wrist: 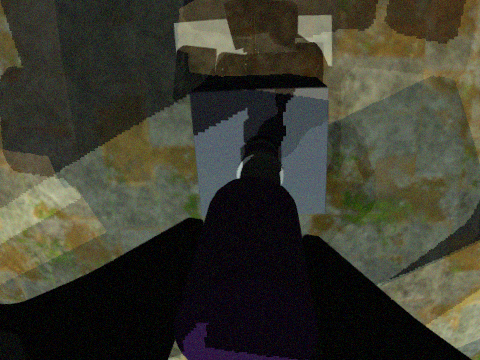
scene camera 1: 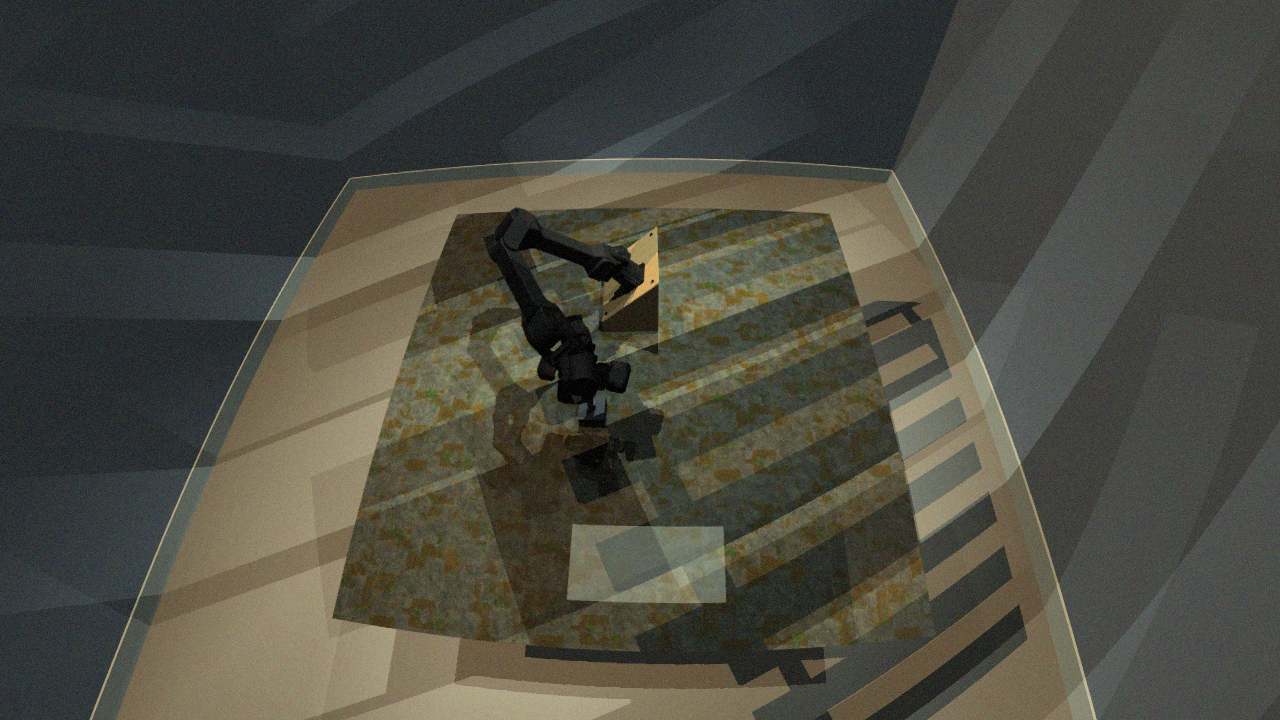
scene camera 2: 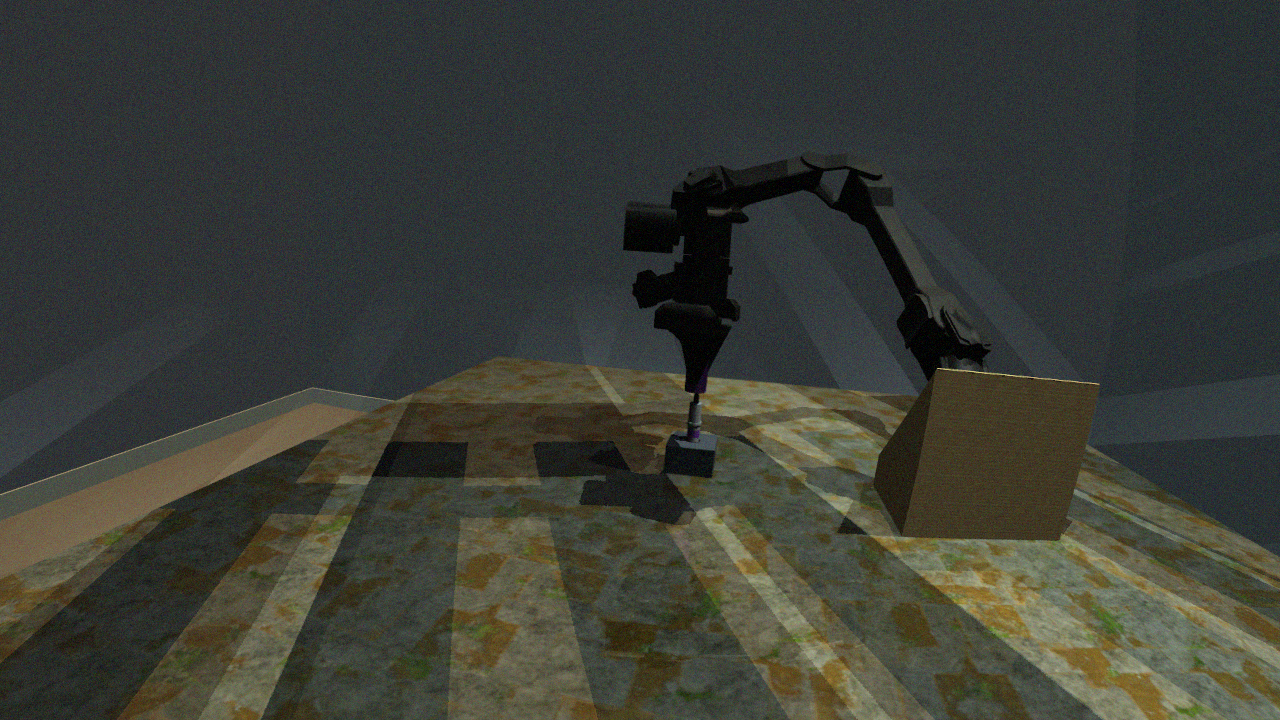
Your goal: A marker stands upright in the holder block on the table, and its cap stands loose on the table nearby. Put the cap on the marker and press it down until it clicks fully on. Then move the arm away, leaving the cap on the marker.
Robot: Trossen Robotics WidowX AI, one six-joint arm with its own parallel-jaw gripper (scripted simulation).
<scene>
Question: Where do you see a grey holder block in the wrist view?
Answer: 281, 82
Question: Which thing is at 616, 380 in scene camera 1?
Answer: The gripper.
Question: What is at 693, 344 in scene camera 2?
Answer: The gripper.
</scene>
